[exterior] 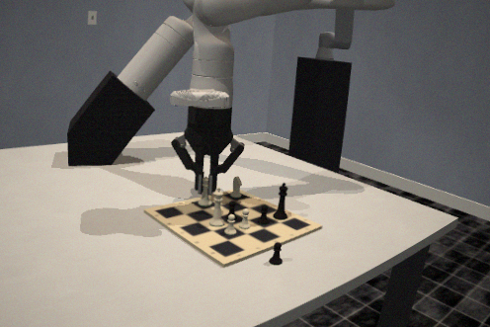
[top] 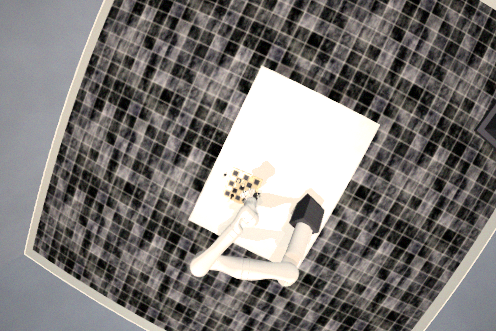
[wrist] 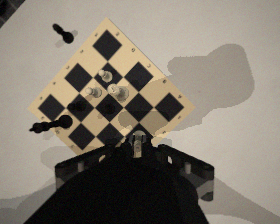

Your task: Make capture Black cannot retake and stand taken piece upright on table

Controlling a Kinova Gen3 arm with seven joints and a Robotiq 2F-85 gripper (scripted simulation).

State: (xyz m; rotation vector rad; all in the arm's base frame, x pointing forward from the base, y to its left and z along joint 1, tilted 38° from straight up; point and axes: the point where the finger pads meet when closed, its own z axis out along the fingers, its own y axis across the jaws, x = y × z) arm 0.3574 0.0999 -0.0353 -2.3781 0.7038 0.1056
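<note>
Now: hand 8 cm short of the tall white piece, 1 cm to the left of it and 1 cm above it. Round my hand: tall black piece (10 cm ahead, 10 cm to the left, 1 cm below); then board (7 cm ahead, 2 cm to the left, 4 cm below).
</note>
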